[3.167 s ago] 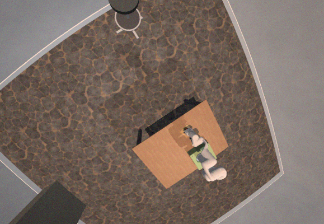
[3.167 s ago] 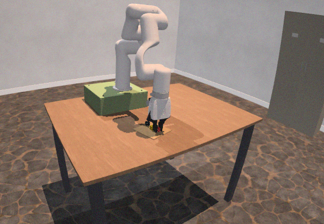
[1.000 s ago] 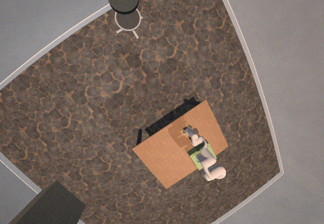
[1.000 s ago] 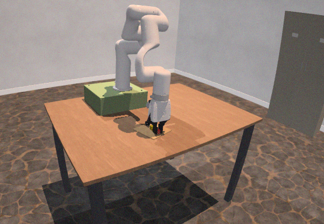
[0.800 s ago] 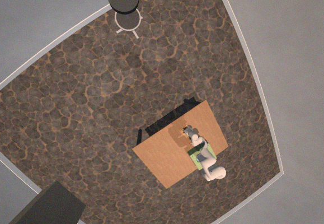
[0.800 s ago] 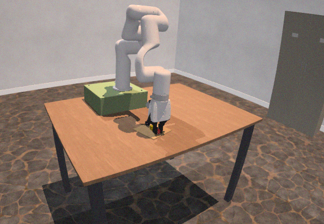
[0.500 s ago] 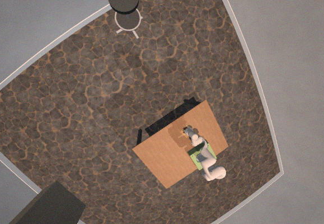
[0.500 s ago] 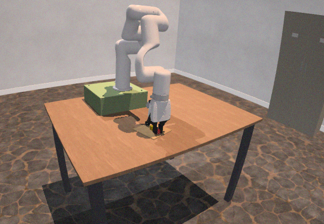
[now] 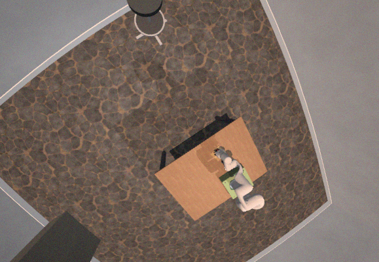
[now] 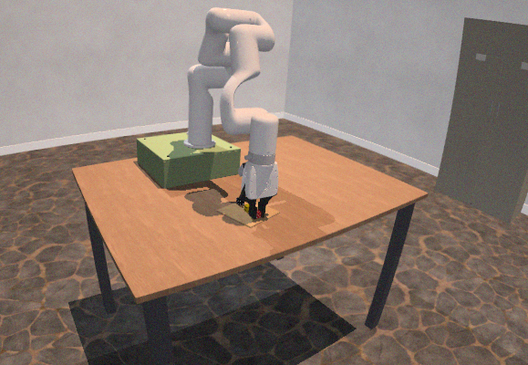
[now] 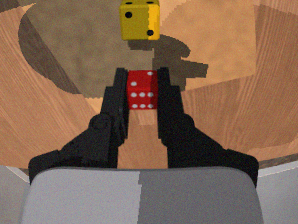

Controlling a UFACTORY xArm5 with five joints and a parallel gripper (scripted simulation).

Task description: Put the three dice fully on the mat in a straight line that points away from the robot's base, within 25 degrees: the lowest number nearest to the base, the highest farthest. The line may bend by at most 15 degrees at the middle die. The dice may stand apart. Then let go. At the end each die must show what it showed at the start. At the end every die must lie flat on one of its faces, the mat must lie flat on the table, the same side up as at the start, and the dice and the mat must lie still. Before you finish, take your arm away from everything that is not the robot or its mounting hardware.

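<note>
My hand is 1 cm above the red die. The rest, counted from my hand: black die: 10 cm behind, 1 cm to the left, 2 cm below; yellow die: 5 cm behind, 1 cm to the left, 2 cm below; tan mat: 5 cm behind, 1 cm to the left, 3 cm below.
</note>
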